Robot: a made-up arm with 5 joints. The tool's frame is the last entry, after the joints. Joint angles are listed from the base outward.
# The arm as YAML. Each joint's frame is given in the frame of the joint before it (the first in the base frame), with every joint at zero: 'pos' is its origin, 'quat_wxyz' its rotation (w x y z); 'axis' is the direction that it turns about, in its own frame. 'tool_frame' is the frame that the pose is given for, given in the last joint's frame.
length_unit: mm
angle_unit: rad
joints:
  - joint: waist
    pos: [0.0, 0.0, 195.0]
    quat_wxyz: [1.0, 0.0, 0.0, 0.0]
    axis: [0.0, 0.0, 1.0]
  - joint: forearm
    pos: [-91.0, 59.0, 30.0]
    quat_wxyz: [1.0, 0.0, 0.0, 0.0]
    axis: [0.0, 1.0, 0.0]
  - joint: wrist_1
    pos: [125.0, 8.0, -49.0]
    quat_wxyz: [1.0, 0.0, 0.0, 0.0]
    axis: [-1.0, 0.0, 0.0]
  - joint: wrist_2
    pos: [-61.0, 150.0, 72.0]
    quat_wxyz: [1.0, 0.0, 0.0, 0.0]
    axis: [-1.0, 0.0, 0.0]
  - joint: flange
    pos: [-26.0, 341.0, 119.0]
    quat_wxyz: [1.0, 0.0, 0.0, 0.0]
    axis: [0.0, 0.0, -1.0]
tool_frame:
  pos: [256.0, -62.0, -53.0]
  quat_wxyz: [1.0, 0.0, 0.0, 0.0]
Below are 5 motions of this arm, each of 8 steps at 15 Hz.
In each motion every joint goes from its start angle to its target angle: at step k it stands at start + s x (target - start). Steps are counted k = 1, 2, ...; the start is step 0. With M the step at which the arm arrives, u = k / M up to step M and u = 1 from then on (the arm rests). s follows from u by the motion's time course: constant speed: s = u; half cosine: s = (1 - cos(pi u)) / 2; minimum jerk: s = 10 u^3 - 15 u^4 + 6 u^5.
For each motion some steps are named. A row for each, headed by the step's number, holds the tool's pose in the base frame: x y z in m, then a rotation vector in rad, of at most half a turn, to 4 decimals.
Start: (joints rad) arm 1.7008 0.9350 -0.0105 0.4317 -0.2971
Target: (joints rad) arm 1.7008 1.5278 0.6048 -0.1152 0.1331
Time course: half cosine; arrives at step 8
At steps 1, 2, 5, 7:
1: -0.5654 -0.0434 -0.0579 -1.1037 0.5576 1.9755
2: -0.5548 -0.0671 -0.0693 -1.1610 0.5824 1.9276
5: -0.4904 -0.1982 -0.0863 -1.4595 0.6677 1.6930
7: -0.4531 -0.2627 -0.0679 -1.6122 0.6868 1.5829

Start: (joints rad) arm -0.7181 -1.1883 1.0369 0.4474 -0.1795
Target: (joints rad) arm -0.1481 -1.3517 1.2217 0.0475 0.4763
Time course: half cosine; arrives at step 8
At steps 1, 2, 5, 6, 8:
1: 0.5316 -0.0527 0.3377 -1.6494 -0.3630 -1.2843
2: 0.5198 -0.0055 0.3513 -1.6061 -0.5030 -1.2915
5: 0.3978 0.1892 0.3900 -1.2273 -1.1265 -1.3196
6: 0.3482 0.2292 0.3918 -1.0688 -1.2765 -1.3254
8: 0.3011 0.2574 0.3898 -0.9109 -1.3944 -1.3295

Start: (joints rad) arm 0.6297 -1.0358 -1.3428 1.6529 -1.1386
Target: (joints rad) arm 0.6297 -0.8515 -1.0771 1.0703 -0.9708
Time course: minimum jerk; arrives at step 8
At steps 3, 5, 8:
3: -0.3639 0.4570 0.4343 -0.4689 -1.0040 1.4541
5: -0.3987 0.4422 0.4892 -0.2739 -0.9653 1.4866
8: -0.4110 0.4324 0.5238 -0.1533 -0.9320 1.4967

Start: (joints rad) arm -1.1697 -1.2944 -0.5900 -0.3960 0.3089
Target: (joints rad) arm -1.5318 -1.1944 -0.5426 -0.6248 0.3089
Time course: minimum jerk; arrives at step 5
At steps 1, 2, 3, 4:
1: 0.0787 0.3622 0.5615 0.2672 -1.4208 -0.5960
2: 0.1067 0.3437 0.5674 0.2575 -1.4272 -0.6568
3: 0.1415 0.3133 0.5752 0.2449 -1.4413 -0.7424
4: 0.1625 0.2892 0.5802 0.2364 -1.4552 -0.8030

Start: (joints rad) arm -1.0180 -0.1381 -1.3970 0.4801 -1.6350
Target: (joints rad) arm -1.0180 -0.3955 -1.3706 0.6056 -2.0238
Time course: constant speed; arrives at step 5
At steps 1, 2, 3, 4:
1: 0.2238 0.3095 0.8463 0.0072 -0.9232 0.7301
2: 0.2122 0.3606 0.8289 -0.0843 -0.9047 0.8236
3: 0.2006 0.4091 0.8065 -0.1755 -0.8806 0.9155
4: 0.1891 0.4546 0.7793 -0.2663 -0.8507 1.0056

